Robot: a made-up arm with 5 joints.
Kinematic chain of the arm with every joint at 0, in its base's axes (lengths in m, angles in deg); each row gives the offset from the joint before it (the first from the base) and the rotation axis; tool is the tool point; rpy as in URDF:
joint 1: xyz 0 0 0.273 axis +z
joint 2: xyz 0 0 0 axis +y
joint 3: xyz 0.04 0 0.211 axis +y
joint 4: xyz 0.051 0 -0.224 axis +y
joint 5: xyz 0.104 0 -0.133 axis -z
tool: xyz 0 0 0 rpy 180 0 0
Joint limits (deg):
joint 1: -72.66..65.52
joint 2: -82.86..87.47
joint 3: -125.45..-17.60
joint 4: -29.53..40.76
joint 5: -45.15..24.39
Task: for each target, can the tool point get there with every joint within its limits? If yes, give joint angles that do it. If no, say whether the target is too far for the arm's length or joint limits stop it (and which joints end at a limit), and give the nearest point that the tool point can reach.
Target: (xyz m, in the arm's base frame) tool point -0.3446 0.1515 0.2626
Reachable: no: joint limits stop it (at a limit: joint 2, joint 3, joint 4) | nearest point -0.4792 0.2107 0.4947 | short by 0.275 m
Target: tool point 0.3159 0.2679 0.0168
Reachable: yes | joints 40.30 62.18 -68.23 -8.80 -1.06
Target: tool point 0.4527 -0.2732 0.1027
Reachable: yes | joints -31.11 62.38 -101.92 20.76 0.11
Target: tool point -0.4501 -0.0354 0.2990
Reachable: no: joint limits stop it (at a limit: joint 2, joint 3, joint 4) | nearest point -0.5219 -0.0410 0.4947 | short by 0.209 m
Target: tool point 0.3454 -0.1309 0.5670
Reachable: yes | joints -20.76 -15.33 -66.78 9.24 1.55
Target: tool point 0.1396 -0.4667 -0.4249
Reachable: no: too far | nearest point 0.1086 -0.3477 -0.1262 | short by 0.323 m
